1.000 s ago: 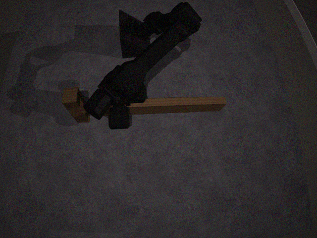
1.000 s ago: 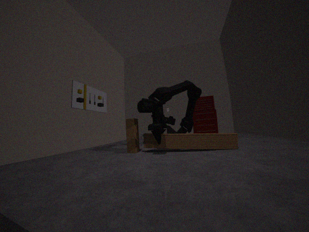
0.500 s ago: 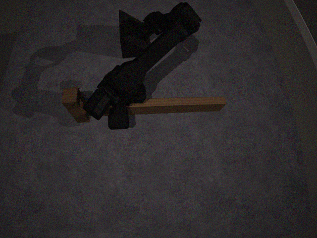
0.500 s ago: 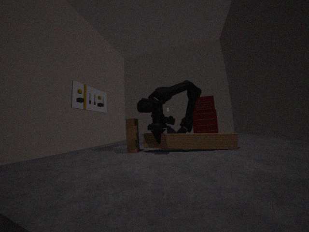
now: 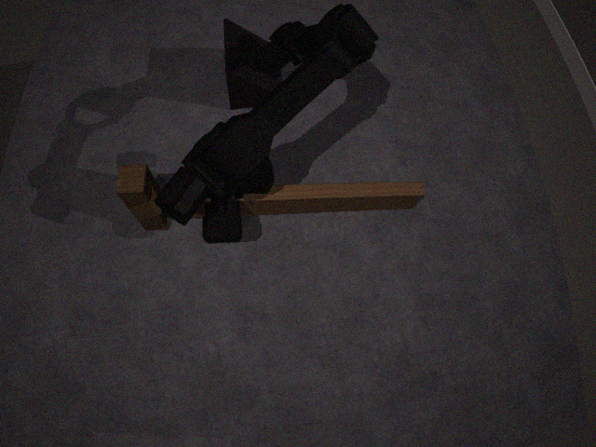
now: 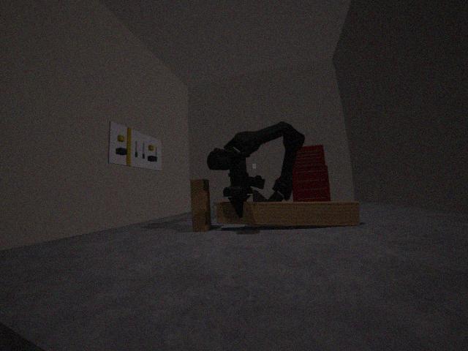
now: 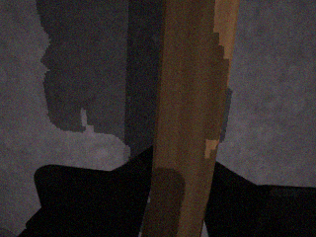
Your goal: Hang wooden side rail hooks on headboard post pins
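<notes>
Now: the headboard post 14 cm to the right of my gripper tip and 4 cm above it.
</notes>
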